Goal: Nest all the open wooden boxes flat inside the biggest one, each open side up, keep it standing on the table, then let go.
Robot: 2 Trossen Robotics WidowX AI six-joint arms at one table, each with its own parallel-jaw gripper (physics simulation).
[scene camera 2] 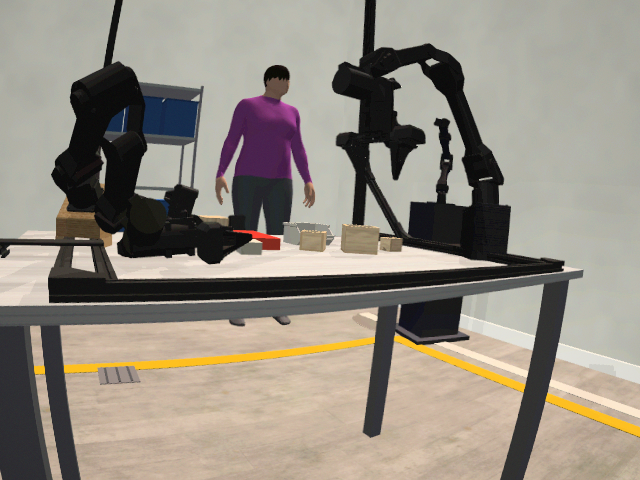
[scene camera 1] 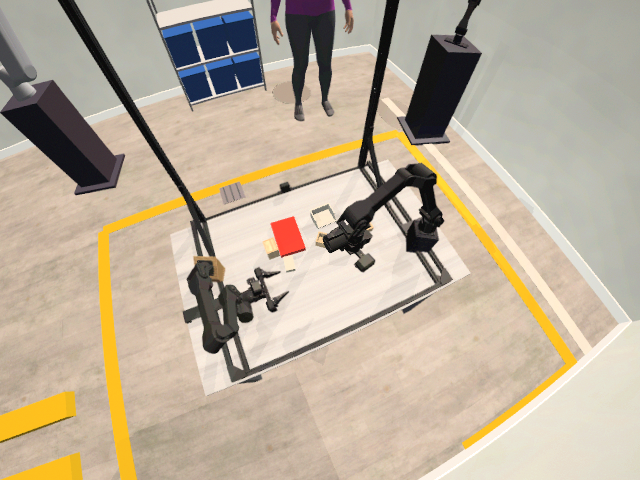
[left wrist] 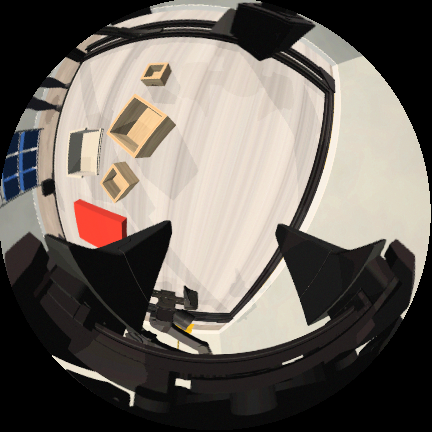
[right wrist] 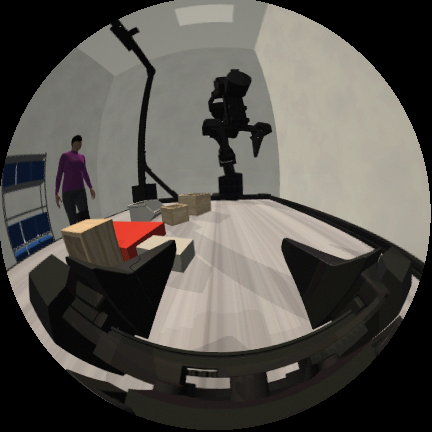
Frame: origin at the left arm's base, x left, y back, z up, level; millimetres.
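Seen in the pictures: left gripper, fingertip midpoint: [scene camera 2: 377,180] [scene camera 1: 349,258] [left wrist: 225,228] [right wrist: 241,156]; right gripper, fingertip midpoint: [scene camera 2: 241,233] [scene camera 1: 284,281] [left wrist: 166,283] [right wrist: 230,245]; left arm's base at its link origin: [scene camera 2: 486,207] [scene camera 1: 426,229] [right wrist: 229,174]; right arm's base at its link origin: [scene camera 2: 85,200] [scene camera 1: 205,267].
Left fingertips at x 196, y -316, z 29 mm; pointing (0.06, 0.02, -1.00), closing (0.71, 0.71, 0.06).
Observation:
Pixels of each thing's top centre, then the offset from my left fingertips to it.
- medium open wooden box at its top centre: [left wrist: 112,183] [scene camera 2: 313,231] [right wrist: 173,205] [scene camera 1: 322,237] dx -138, dy -118, dz -118 mm
- red block at its top centre: [right wrist: 113,229] [left wrist: 95,231] [scene camera 1: 287,235] dx -136, dy -279, dz -134 mm
- cream block at its top centre: [right wrist: 163,242] [scene camera 2: 248,240] [scene camera 1: 289,262] dx -5, dy -245, dz -135 mm
- cream open tray at its top centre: [left wrist: 76,152] [scene camera 2: 309,224] [right wrist: 146,201] [scene camera 1: 323,213] dx -258, dy -133, dz -108 mm
The biggest wooden box in the left wrist view [left wrist: 158,137] [scene camera 2: 360,239] stands open side up. A medium open wooden box [left wrist: 128,187] [scene camera 2: 312,240] [right wrist: 175,214] and a small one [left wrist: 163,78] [scene camera 2: 391,244] stand apart from it, both open side up. Another wooden box [scene camera 1: 271,248] [right wrist: 97,242] lies beside the red block; its opening does not show clearly. My left gripper [scene camera 2: 381,173] [left wrist: 225,228] is open and empty, high above the table, fingers down. My right gripper [scene camera 1: 283,282] [right wrist: 230,245] is open and empty, low and level near the table.
A red block [scene camera 1: 287,236] [left wrist: 101,223] lies mid-table, with a cream block [scene camera 1: 289,264] [right wrist: 184,252] at its near end. A cream open tray [scene camera 1: 323,217] [left wrist: 91,152] stands behind the medium box. A brown wooden block [scene camera 2: 82,227] stands by the right arm's base. Black rails edge the table.

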